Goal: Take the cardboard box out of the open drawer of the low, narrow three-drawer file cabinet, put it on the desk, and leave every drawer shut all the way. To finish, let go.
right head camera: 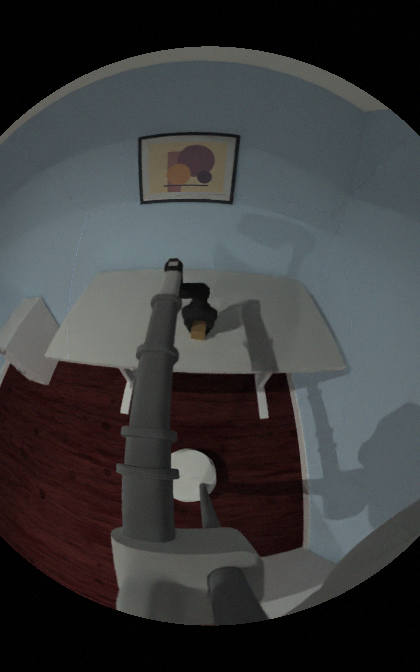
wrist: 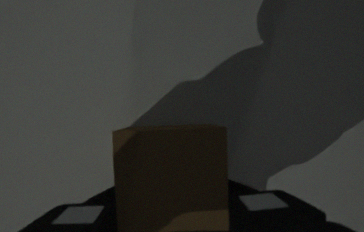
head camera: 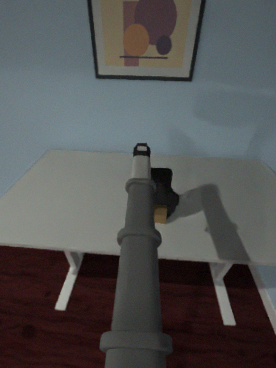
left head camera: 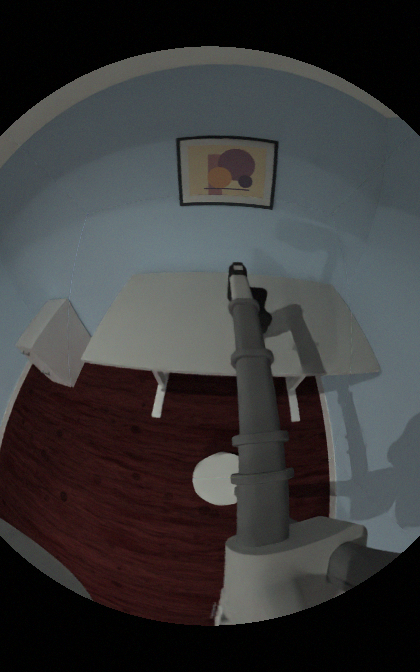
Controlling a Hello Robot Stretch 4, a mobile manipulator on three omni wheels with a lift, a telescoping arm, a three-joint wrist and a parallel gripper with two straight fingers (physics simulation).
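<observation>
The brown cardboard box (head camera: 160, 215) (right head camera: 198, 332) (wrist: 171, 172) is between the fingers of my gripper (right head camera: 198, 324) (wrist: 172, 193), which is shut on it. The gripper points down over the right half of the pale desk (head camera: 75, 200) (left head camera: 165, 325) (right head camera: 110, 320), inside its front edge. The box looks upright and close to the desk top; whether it touches is hidden. A low pale cabinet (left head camera: 60, 340) (right head camera: 32, 340) with small handles stands left of the desk. I cannot tell from its partly visible front how its drawers stand.
My telescoping arm (head camera: 137, 280) (left head camera: 257, 400) (right head camera: 150, 400) reaches over the desk and hides part of it. A white round disc (left head camera: 215, 480) (right head camera: 192, 477) is low in front of the desk. Another pale flat-topped piece (right head camera: 295, 572) is at lower right. A framed picture (head camera: 175, 62) hangs behind.
</observation>
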